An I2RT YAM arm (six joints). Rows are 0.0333 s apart.
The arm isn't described. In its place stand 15 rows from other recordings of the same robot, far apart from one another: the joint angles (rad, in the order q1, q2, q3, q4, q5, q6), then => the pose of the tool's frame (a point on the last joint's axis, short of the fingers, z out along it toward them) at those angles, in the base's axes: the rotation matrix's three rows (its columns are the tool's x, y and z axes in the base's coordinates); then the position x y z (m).
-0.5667, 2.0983, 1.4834, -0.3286, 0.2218, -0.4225 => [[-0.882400 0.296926 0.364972], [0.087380 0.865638 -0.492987], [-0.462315 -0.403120 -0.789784]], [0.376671 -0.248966 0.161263]
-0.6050, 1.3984, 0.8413, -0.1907, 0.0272, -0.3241 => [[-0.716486 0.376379 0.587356], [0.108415 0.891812 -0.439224], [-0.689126 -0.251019 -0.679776]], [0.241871 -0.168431 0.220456]
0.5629, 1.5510, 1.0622, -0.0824, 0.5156, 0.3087 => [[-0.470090 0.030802 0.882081], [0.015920 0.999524 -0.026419], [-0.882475 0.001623 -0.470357]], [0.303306 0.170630 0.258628]
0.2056, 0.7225, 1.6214, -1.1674, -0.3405, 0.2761 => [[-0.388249 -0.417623 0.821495], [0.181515 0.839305 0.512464], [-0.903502 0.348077 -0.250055]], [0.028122 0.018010 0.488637]
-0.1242, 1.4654, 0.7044, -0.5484, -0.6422, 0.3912 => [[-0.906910 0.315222 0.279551], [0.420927 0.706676 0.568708], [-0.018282 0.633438 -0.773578]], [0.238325 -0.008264 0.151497]
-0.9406, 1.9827, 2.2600, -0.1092, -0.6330, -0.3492 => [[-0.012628 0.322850 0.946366], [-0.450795 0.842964 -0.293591], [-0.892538 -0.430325 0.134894]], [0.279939 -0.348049 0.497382]
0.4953, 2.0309, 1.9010, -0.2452, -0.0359, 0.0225 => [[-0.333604 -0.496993 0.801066], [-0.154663 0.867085 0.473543], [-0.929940 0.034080 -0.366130]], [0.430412 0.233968 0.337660]
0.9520, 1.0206, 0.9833, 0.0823, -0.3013, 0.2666 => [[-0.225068 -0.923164 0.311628], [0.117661 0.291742 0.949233], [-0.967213 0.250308 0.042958]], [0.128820 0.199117 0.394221]
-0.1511, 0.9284, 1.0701, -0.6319, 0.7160, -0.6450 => [[-0.784378 0.268395 0.559209], [-0.339364 0.568953 -0.749082], [-0.519213 -0.777340 -0.355191]], [0.179260 -0.050930 0.371391]
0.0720, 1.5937, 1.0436, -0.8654, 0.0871, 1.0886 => [[-0.508562 0.846039 0.159945], [0.848233 0.524189 -0.075680], [-0.147870 0.097183 -0.984221]], [0.282688 0.017284 0.192354]
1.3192, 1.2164, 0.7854, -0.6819, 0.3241, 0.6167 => [[-0.692877 -0.591234 0.412752], [-0.493376 0.806182 0.326575], [-0.525835 0.022634 -0.850285]], [0.066664 0.213813 0.216606]
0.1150, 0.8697, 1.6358, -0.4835, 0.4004, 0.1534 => [[0.314431 0.220729 0.923261], [0.177969 0.941639 -0.285733], [-0.932448 0.254155 0.256798]], [0.088220 -0.003778 0.558112]
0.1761, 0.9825, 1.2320, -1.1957, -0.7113, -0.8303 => [[-0.163434 -0.932612 0.321752], [-0.597012 0.353136 0.720328], [-0.785408 -0.074364 -0.614495]], [0.148664 0.050060 0.369852]
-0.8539, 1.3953, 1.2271, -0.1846, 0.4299, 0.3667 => [[0.125891 0.960986 0.246287], [0.351587 0.188928 -0.916893], [-0.927652 0.202020 -0.314086]], [0.202554 -0.254977 0.354834]
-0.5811, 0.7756, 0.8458, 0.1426, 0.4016, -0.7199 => [[-0.410956 0.736404 0.537424], [-0.456130 0.344324 -0.820601], [-0.789342 -0.582367 0.194394]], [0.139513 -0.108272 0.397925]
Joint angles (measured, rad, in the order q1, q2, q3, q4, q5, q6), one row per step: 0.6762, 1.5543, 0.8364, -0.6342, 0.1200, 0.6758; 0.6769, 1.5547, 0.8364, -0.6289, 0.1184, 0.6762; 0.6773, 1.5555, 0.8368, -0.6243, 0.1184, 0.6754; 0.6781, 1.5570, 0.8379, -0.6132, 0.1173, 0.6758; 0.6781, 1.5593, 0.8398, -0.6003, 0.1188, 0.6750; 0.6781, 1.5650, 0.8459, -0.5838, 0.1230, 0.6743; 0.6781, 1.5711, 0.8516, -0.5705, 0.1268, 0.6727; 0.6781, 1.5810, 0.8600, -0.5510, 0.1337, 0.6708; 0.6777, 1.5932, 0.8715, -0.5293, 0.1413, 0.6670; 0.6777, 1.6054, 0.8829, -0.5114, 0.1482, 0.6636; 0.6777, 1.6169, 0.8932, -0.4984, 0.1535, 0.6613; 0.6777, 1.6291, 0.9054, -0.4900, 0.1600, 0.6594; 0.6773, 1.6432, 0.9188, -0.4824, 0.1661, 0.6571; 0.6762, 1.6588, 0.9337, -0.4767, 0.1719, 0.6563; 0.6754, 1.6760, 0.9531, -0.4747, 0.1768, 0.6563
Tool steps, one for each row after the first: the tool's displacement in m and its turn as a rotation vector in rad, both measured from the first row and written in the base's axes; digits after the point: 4 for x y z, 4 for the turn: 0.0003, 0.0006, 0.0000, 0.0044, -0.0028, 0.0007; 0.0007, 0.0010, 0.0000, 0.0068, -0.0061, 0.0018; 0.0017, 0.0022, 0.0002, 0.0145, -0.0138, 0.0025; 0.0032, 0.0033, 0.0005, 0.0209, -0.0245, 0.0030; 0.0059, 0.0053, 0.0011, 0.0282, -0.0403, 0.0026; 0.0083, 0.0070, 0.0014, 0.0329, -0.0527, 0.0032; 0.0118, 0.0095, 0.0016, 0.0385, -0.0710, 0.0032; 0.0162, 0.0125, 0.0022, 0.0448, -0.0922, 0.0042; 0.0201, 0.0154, 0.0025, 0.0493, -0.1099, 0.0054; 0.0234, 0.0178, 0.0026, 0.0520, -0.1225, 0.0059; 0.0267, 0.0202, 0.0028, 0.0517, -0.1330, 0.0057; 0.0303, 0.0227, 0.0027, 0.0507, -0.1422, 0.0056; 0.0342, 0.0251, 0.0024, 0.0491, -0.1496, 0.0034; 0.0385, 0.0280, 0.0027, 0.0480, -0.1558, 0.0011
